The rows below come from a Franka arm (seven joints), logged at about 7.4 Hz.
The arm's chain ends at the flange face. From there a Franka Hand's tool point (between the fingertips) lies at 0.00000 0.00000 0.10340 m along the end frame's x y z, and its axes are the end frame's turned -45 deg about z.
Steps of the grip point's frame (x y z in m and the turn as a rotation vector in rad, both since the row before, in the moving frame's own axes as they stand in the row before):
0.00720 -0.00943 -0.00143 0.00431 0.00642 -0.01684
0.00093 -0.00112 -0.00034 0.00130 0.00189 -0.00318
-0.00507 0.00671 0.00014 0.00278 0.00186 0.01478
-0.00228 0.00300 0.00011 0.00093 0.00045 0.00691
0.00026 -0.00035 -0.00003 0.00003 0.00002 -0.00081
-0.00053 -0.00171 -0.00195 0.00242 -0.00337 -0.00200
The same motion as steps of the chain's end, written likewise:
-0.00172 -0.01097 -0.00143 0.00759 0.00149 -0.01684
-0.00018 -0.00122 -0.00034 0.00226 0.00042 -0.00318
0.00122 0.00867 0.00014 0.00328 -0.00065 0.01478
0.00054 0.00383 0.00011 0.00098 -0.00034 0.00691
-0.00006 -0.00043 -0.00003 0.00004 -0.00001 -0.00081
-0.00116 -0.00090 -0.00195 -0.00067 -0.00409 -0.00200

